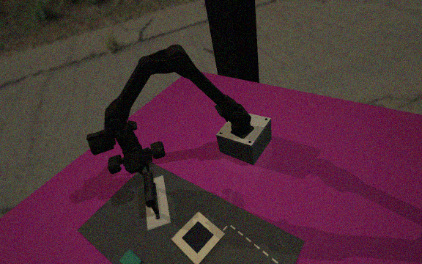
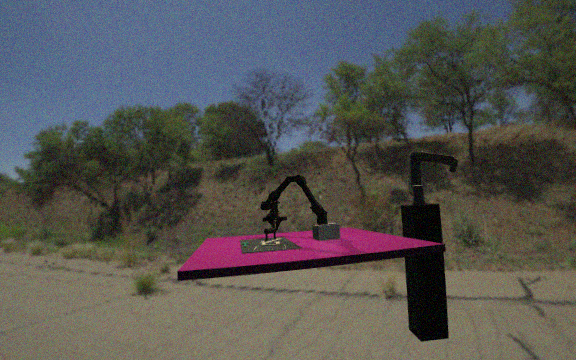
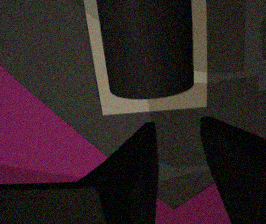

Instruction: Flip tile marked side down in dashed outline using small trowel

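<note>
Now: gripper tip 40 mm short of the dark trowel, 100 mm to the right of it and 20 mm above it. Round my gripper tip: dark grey mat (60 mm ahead, 240 mm to the left, 80 mm below); tile (20 mm ahead, 290 mm to the left, 60 mm below); teal patch (200 mm ahead, 240 mm to the left, 60 mm below).
</note>
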